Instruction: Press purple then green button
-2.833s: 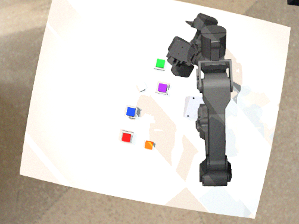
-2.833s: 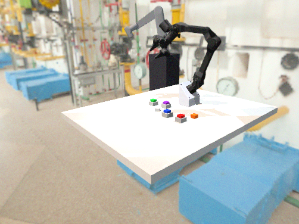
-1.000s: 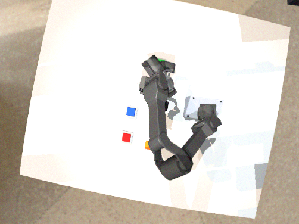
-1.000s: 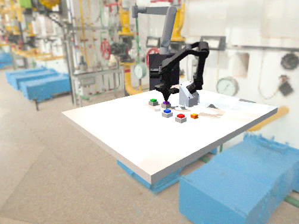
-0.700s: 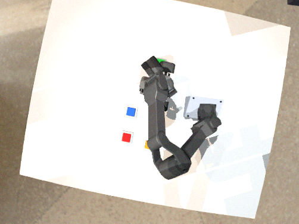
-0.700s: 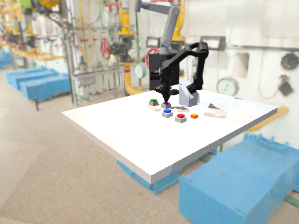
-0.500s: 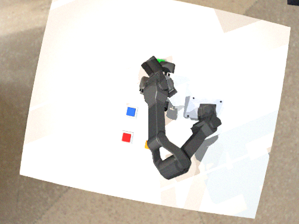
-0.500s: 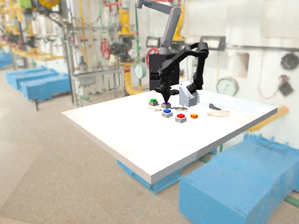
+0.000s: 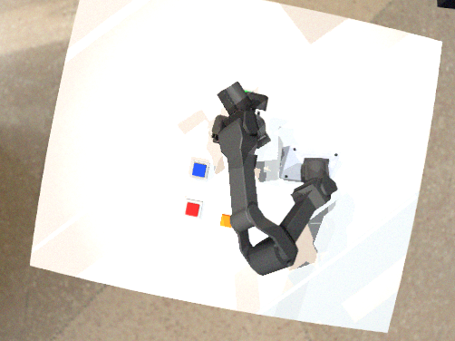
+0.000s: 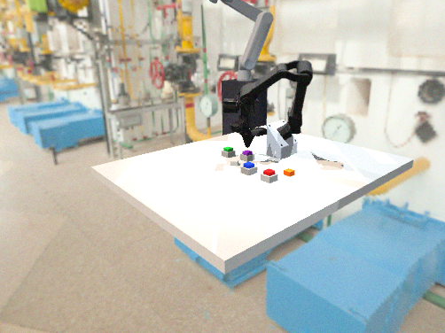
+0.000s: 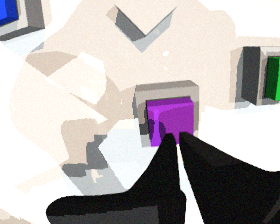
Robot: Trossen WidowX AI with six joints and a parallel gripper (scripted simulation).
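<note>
My gripper tip is 2 cm above the purple button. Also, from my gripper tip: orange block (24 cm to the left, 5 cm below, 5 cm ahead); then green button (10 cm to the right, 2 cm below, 1 cm ahead); then blue button (13 cm ahead, 10 cm to the left, 2 cm below).
</note>
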